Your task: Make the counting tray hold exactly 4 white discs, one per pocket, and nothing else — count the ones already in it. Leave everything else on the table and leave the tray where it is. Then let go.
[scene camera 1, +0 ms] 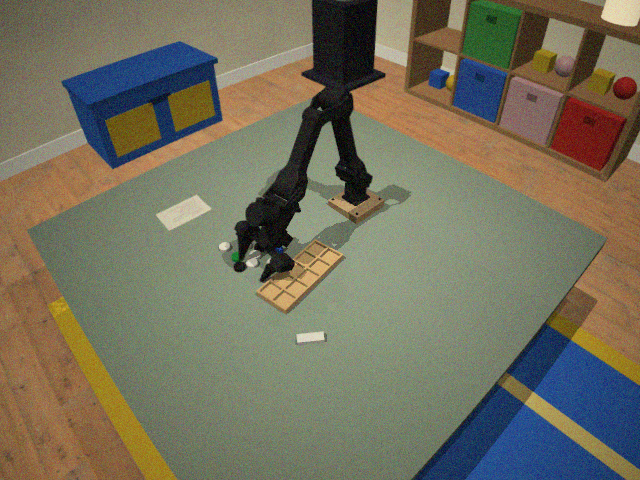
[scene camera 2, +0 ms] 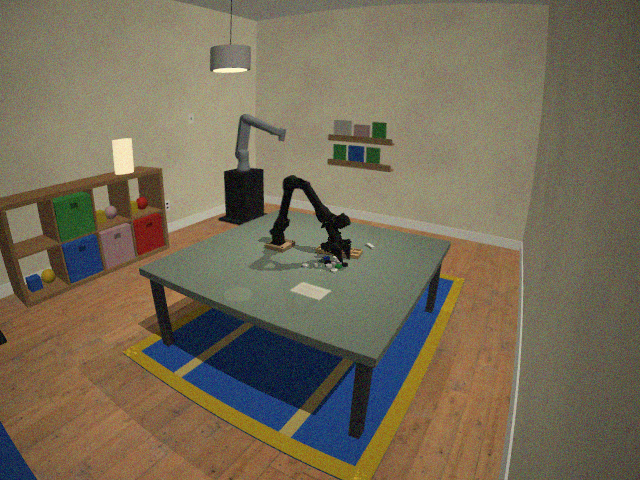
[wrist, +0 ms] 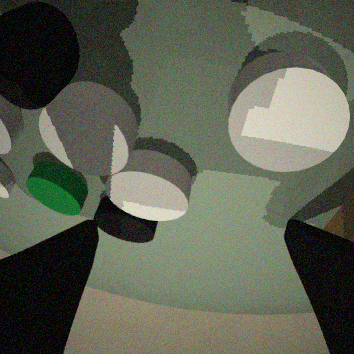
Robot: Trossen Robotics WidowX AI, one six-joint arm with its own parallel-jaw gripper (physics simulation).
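The wooden counting tray (scene camera 1: 314, 284) (scene camera 2: 355, 253) lies on the table; the pockets that show hold no disc, and the arm hides some of it. My gripper (scene camera 1: 252, 269) (wrist: 195, 231) is open and empty, low beside the tray over the loose discs. In the wrist view, a white disc (wrist: 150, 192) lies just inside the left finger, touching or overlapping a black disc (wrist: 125, 225) by that fingertip. Another white disc (wrist: 92, 130) and a green disc (wrist: 56, 189) (scene camera 1: 235, 256) lie further left. A large-looking white disc (wrist: 295, 120) is at upper right. One white disc (scene camera 1: 224, 246) lies apart.
A blue piece (scene camera 1: 279, 250) (scene camera 2: 326, 258) is beside the arm, near the tray. A white sheet (scene camera 1: 183, 212) (scene camera 2: 310, 290) lies beyond the discs. A small white block (scene camera 1: 310, 337) (scene camera 2: 370, 245) lies past the tray's other end. The arm's wooden base (scene camera 1: 356, 211) (scene camera 2: 279, 245) stands on the table.
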